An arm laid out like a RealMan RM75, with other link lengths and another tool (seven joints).
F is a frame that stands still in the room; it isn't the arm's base.
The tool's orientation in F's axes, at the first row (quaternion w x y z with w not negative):
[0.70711, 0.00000, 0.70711, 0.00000]
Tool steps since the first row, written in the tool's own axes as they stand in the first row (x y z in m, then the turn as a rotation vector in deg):
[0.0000, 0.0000, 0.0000, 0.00, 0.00, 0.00]
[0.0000, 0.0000, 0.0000, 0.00, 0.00, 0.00]
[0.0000, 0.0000, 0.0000, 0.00, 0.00, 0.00]
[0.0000, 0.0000, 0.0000, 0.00, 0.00, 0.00]
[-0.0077, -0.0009, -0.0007, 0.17, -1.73, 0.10]
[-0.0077, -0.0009, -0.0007, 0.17, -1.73, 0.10]
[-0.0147, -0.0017, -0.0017, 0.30, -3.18, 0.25]
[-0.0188, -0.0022, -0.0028, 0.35, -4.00, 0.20]
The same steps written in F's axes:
[0.0000, 0.0000, 0.0000, 0.00, 0.00, 0.00]
[0.0000, 0.0000, 0.0000, 0.00, 0.00, 0.00]
[0.0000, 0.0000, 0.0000, 0.00, 0.00, 0.00]
[0.0000, 0.0000, 0.0000, 0.00, 0.00, 0.00]
[-0.0007, -0.0009, 0.0077, 0.10, -1.73, -0.17]
[-0.0007, -0.0009, 0.0077, 0.10, -1.73, -0.17]
[-0.0017, -0.0017, 0.0147, 0.25, -3.18, -0.30]
[-0.0028, -0.0022, 0.0188, 0.20, -4.00, -0.35]

